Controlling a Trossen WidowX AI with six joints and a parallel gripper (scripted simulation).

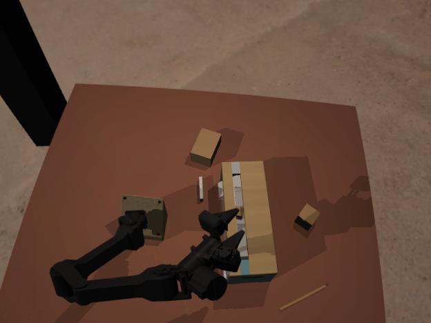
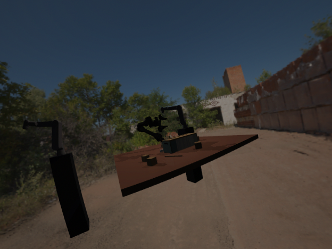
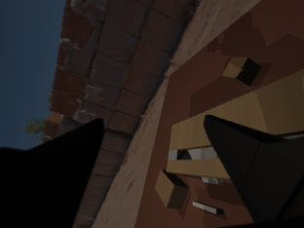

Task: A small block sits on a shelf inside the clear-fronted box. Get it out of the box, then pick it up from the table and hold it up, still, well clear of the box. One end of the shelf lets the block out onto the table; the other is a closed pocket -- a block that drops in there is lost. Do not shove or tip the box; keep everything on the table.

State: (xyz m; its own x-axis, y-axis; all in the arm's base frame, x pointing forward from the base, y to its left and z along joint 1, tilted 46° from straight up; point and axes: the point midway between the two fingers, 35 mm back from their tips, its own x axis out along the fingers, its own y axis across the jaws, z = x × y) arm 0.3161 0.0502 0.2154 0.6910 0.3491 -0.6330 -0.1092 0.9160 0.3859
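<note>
The wooden box is 1 cm ahead of my gripper tip, 9 cm to the left of it and 24 cm below it. Round my gripper tip: thin wooden stick (22 cm ahead, 17 cm to the right, 30 cm below).
</note>
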